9 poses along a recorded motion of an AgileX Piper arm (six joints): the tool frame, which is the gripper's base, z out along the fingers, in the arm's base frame.
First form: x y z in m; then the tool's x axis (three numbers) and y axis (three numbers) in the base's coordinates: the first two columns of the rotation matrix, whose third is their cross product.
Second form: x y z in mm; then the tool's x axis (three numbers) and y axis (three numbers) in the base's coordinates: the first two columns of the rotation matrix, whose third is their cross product. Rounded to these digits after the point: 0 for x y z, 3 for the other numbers.
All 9 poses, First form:
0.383 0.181 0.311 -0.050 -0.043 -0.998 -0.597 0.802 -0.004
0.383 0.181 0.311 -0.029 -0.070 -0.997 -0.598 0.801 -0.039
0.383 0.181 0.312 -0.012 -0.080 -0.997 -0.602 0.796 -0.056
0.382 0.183 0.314 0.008 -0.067 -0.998 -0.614 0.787 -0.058
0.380 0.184 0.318 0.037 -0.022 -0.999 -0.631 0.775 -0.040
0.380 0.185 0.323 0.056 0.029 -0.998 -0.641 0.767 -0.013
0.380 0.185 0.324 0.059 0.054 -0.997 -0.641 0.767 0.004
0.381 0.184 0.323 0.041 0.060 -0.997 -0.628 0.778 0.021
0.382 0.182 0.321 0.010 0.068 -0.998 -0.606 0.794 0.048
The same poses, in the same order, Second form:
383 181 311 -0.050 -0.043 -0.998 -0.597 0.802 -0.004
383 181 311 -0.029 -0.070 -0.997 -0.598 0.801 -0.039
383 181 312 -0.012 -0.080 -0.997 -0.602 0.796 -0.056
382 183 314 0.008 -0.067 -0.998 -0.614 0.787 -0.058
380 184 318 0.037 -0.022 -0.999 -0.631 0.775 -0.040
380 185 323 0.056 0.029 -0.998 -0.641 0.767 -0.013
380 185 324 0.059 0.054 -0.997 -0.641 0.767 0.004
381 184 323 0.041 0.060 -0.997 -0.628 0.778 0.021
382 182 321 0.010 0.068 -0.998 -0.606 0.794 0.048

